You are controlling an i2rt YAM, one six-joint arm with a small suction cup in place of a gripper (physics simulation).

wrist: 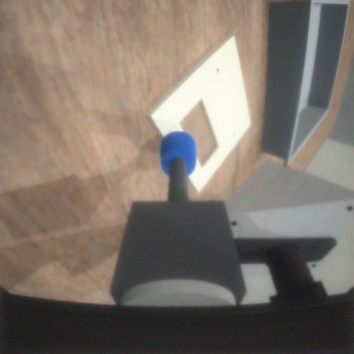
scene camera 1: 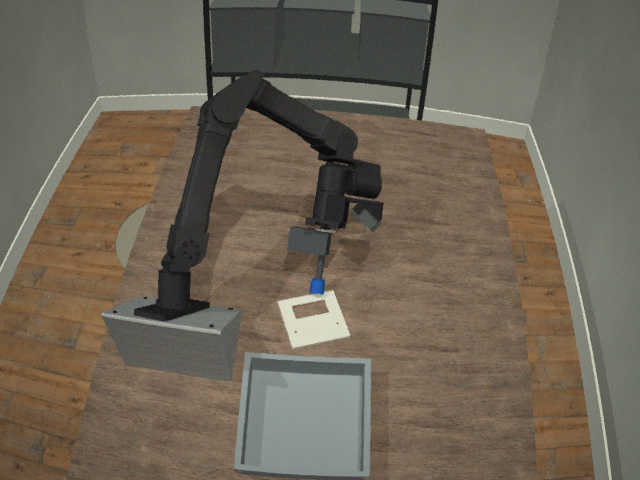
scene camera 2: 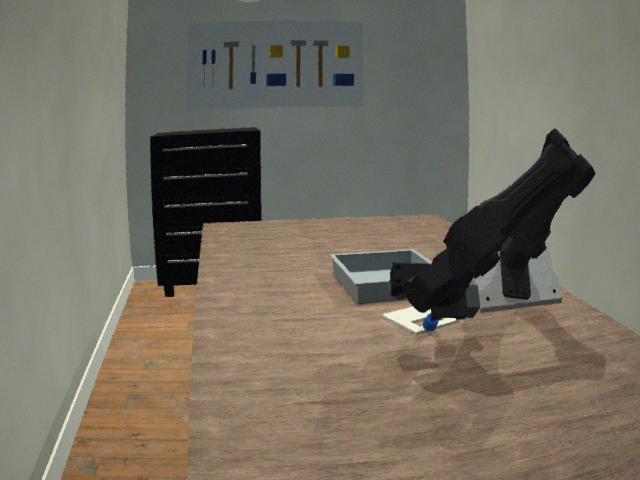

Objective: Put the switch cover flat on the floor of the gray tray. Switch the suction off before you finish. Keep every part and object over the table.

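Observation:
The cream switch cover [scene camera 1: 315,331] [scene camera 2: 399,316] [wrist: 228,100] lies on the table, turned slightly, with its rectangular window toward the side away from the tray. The gray tray [scene camera 1: 310,358] [scene camera 2: 373,292] [wrist: 286,75] stands near it, with a strip of table between them; its floor is bare. My blue suction cup [scene camera 1: 317,287] [scene camera 2: 430,323] [wrist: 178,150] is off and holds nothing. It is low at the cover's edge farthest from the tray, by the strip beside the window, and is tilted. Whether it touches the cover cannot be told; the cup hides part of that edge.
The arm's base stands on a gray block [scene camera 1: 170,347] [wrist: 282,191] to the left of the cover and tray in scene camera 1. A dark rack [scene camera 1: 208,51] stands behind the table. A black drawer cabinet [scene camera 2: 206,161] stands off the table's far end in scene camera 2.

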